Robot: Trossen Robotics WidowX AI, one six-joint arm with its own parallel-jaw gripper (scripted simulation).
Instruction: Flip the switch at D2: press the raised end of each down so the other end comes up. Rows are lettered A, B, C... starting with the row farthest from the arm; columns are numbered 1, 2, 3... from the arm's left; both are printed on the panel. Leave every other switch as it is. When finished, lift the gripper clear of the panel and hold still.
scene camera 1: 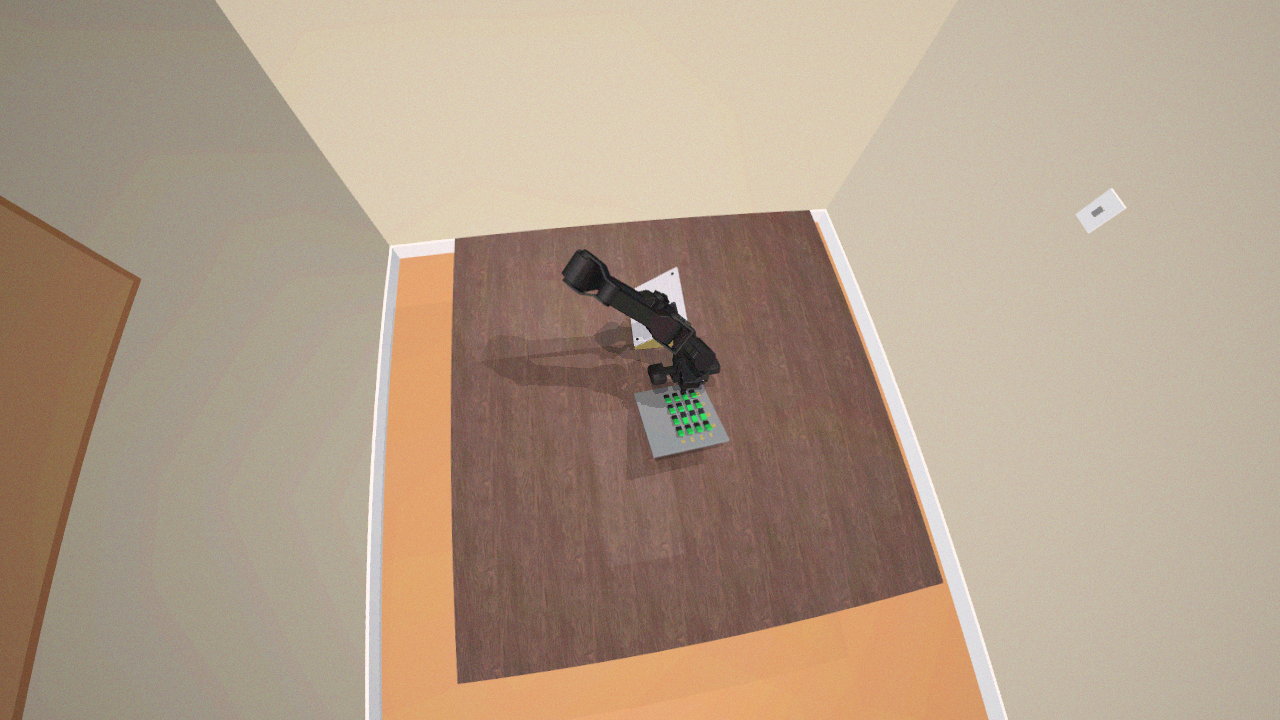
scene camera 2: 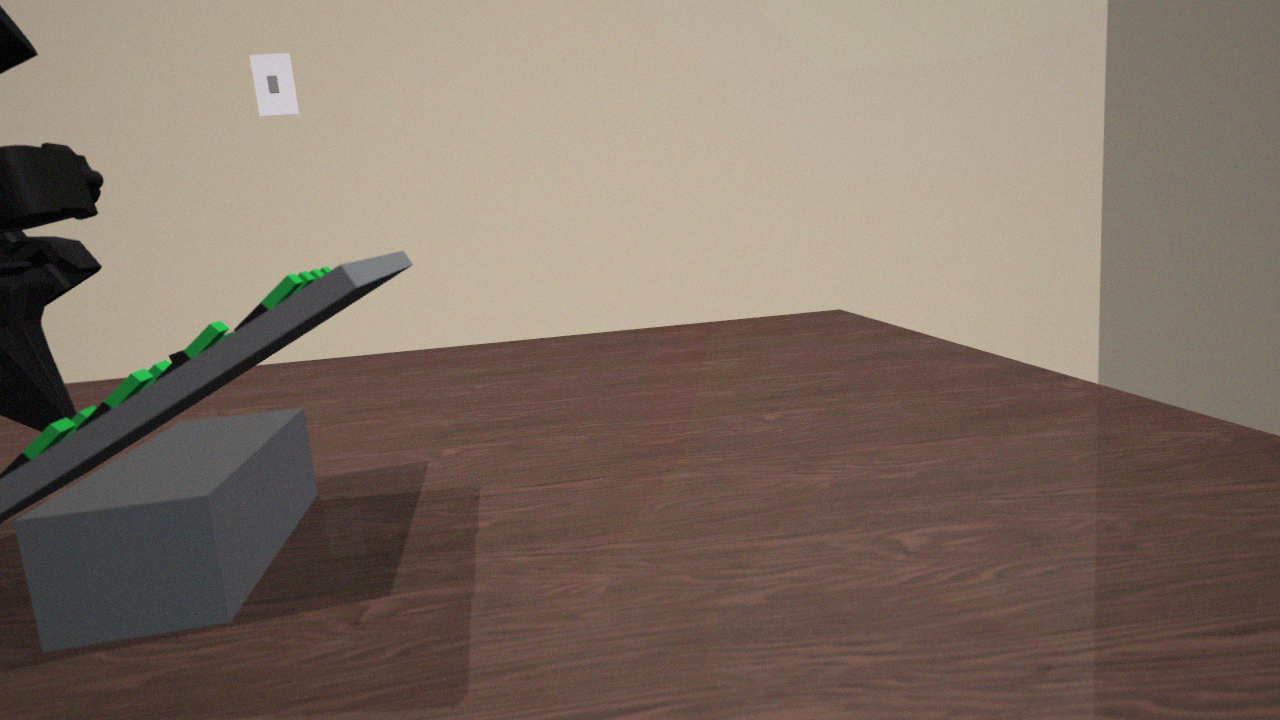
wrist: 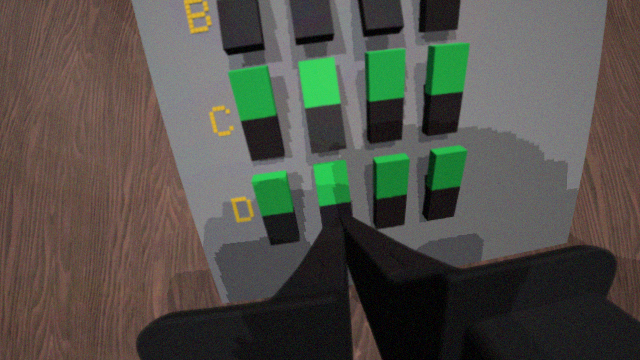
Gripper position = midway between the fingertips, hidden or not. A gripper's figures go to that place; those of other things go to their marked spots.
My gripper (wrist: 339,225) is 11 cm from the lens. A rocker switch (wrist: 331,178): 10 cm from the lens. A rocker switch (wrist: 272,191) is 10 cm from the lens. A rocker switch (wrist: 390,173) is 10 cm from the lens.
